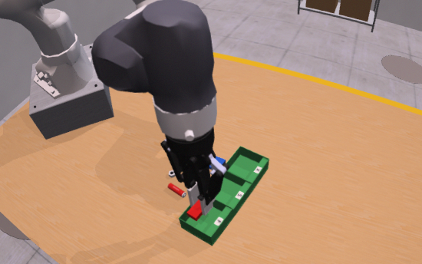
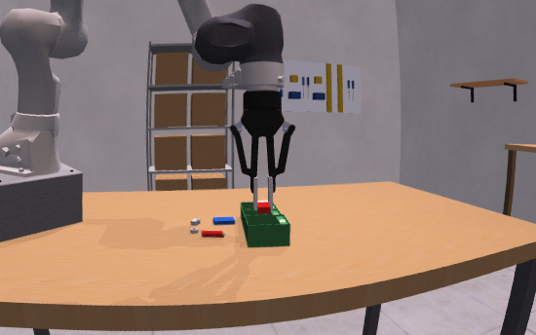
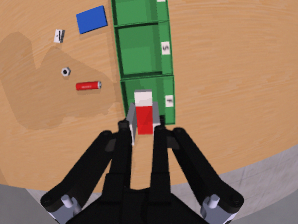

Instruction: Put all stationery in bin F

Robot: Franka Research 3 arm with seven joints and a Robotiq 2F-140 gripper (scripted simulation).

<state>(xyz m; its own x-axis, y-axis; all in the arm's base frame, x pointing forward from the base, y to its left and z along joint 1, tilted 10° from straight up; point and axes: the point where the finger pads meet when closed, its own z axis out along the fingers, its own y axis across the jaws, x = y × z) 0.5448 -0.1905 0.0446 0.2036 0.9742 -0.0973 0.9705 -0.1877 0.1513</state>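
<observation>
Right now the white sharpener-like piece is 12 cm behind my hand, 16 cm to the left of it and 9 cm below it. Also, from my hand: red cylinder (10 cm behind, 5 cm to the left, 9 cm below); green three-compartment bin (2 cm ahead, 8 cm to the left, 8 cm below); eraser (3 cm below).
</observation>
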